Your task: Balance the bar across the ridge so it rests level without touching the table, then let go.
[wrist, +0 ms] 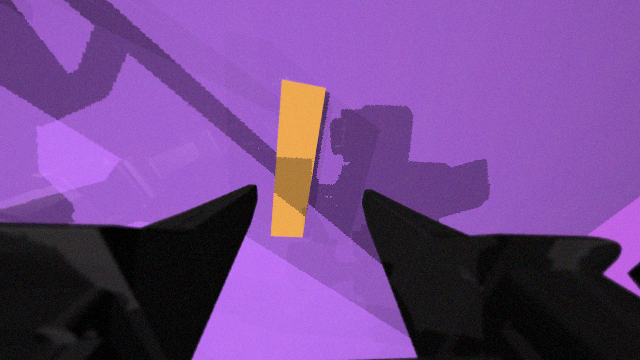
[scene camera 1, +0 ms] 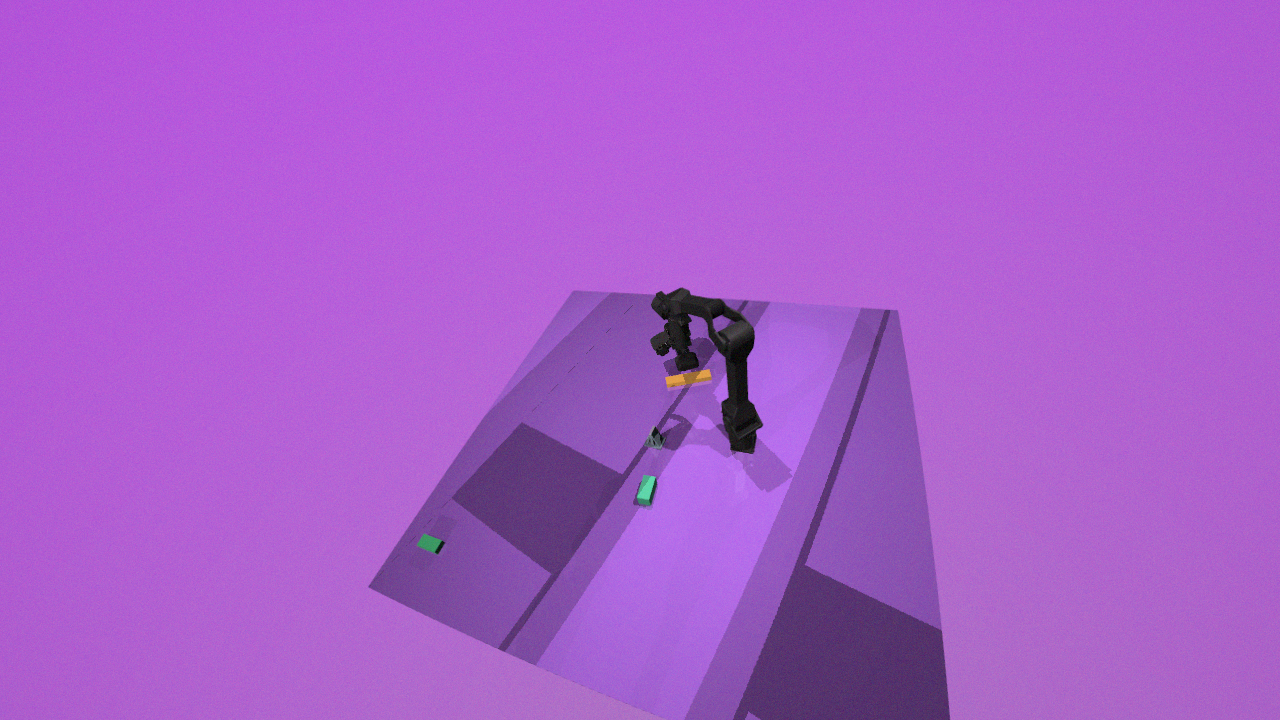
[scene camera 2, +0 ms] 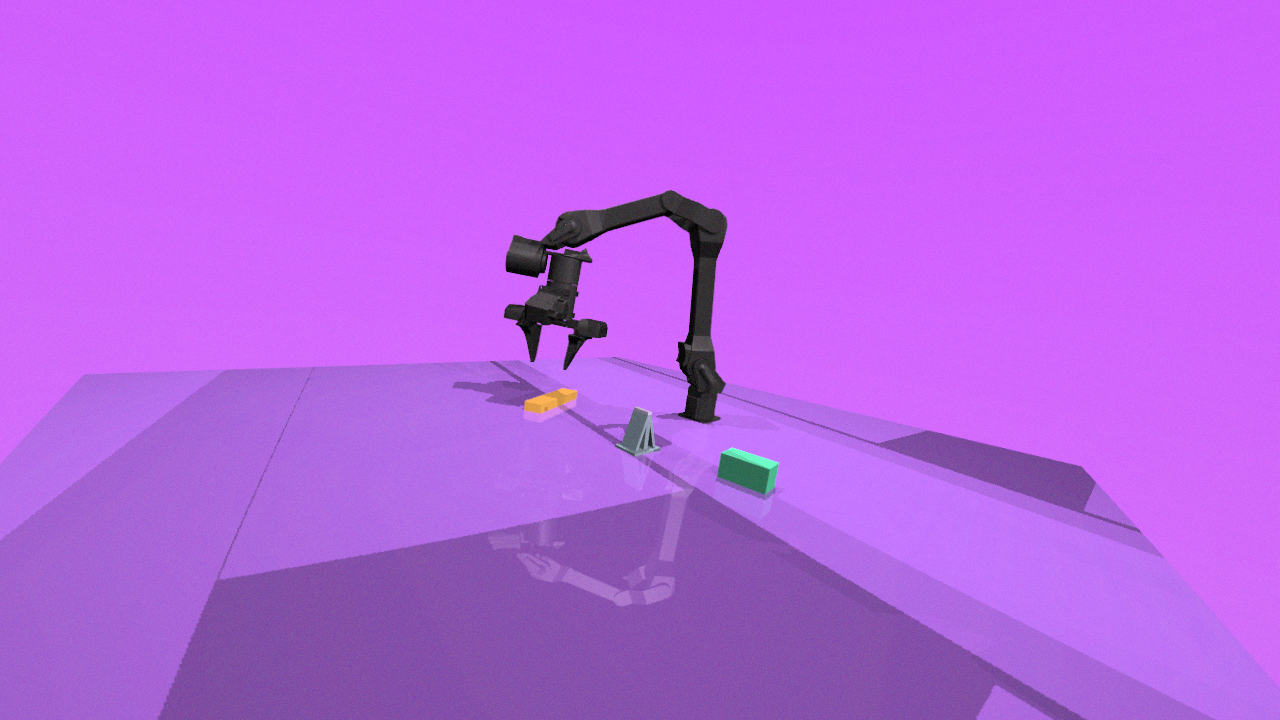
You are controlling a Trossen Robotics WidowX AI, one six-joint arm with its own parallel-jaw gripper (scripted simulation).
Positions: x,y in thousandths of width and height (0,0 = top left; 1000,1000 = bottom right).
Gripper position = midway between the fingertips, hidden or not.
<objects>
The gripper shows in the wrist view (487,540), in scene camera 1 (533,503) and in scene camera 2 (429,508).
</objects>
